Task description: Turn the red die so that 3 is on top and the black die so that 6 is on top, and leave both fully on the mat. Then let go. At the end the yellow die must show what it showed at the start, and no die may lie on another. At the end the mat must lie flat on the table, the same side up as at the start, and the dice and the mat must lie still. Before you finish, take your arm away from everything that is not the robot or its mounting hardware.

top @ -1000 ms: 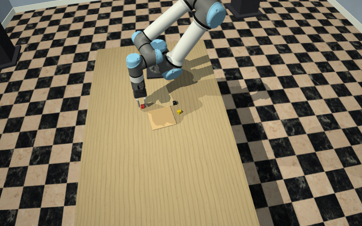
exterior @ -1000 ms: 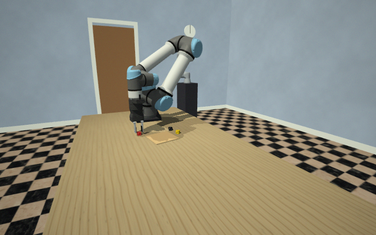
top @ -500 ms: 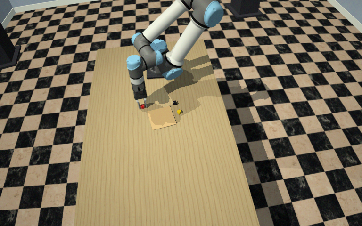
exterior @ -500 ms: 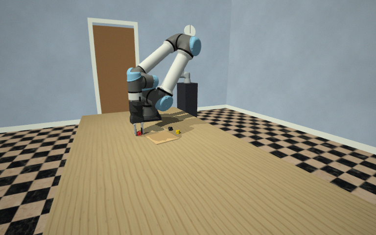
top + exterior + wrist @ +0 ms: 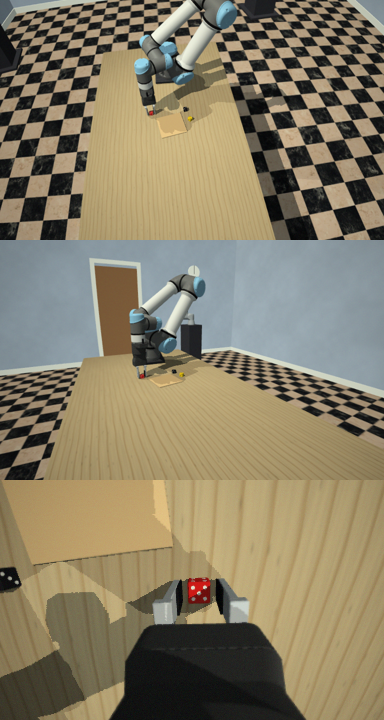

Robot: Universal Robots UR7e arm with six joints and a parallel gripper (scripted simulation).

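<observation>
Now: hand 10 mm above the red die. Also, from my hand: black die 190 mm to the left, 30 mm ahead, 10 mm below; then yellow die 200 mm to the left, 110 mm ahead, 10 mm below; then tan mat 110 mm ahead, 90 mm to the left, 20 mm below.
</observation>
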